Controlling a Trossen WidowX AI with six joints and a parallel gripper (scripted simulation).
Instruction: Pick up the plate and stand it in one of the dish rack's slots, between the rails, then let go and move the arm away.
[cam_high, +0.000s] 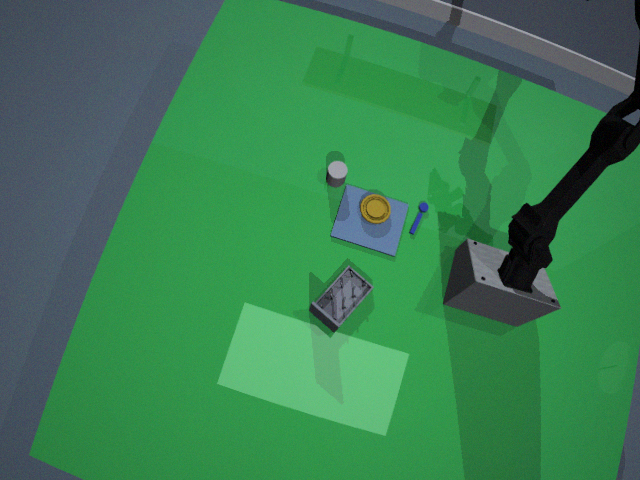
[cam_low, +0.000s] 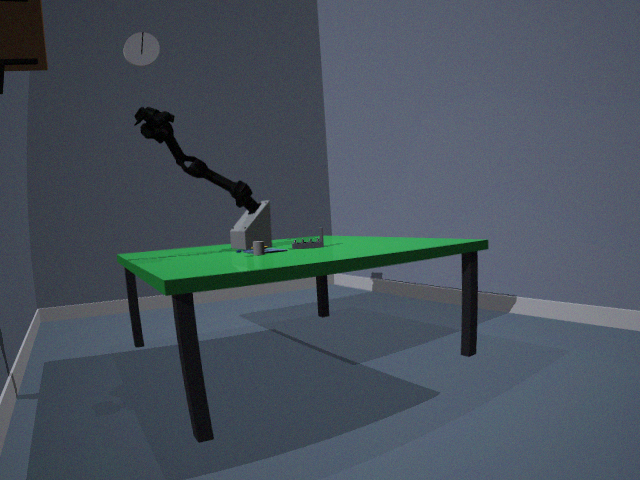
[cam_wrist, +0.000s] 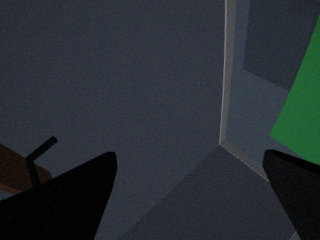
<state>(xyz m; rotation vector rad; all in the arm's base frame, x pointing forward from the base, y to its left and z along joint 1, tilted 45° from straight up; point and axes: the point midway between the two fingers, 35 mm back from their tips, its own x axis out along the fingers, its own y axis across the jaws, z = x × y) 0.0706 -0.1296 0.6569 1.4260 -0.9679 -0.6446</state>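
Right now my gripper tip is 530 mm above the yellow plate, 440 mm to the right of it and 220 mm short of it. From my gripper tip the other things lie so: dish rack: 650 mm to the left, 520 mm below, 250 mm ahead; then cup: 520 mm below, 380 mm to the left, 330 mm ahead; then blue mat: 540 mm below, 460 mm to the left, 230 mm ahead.
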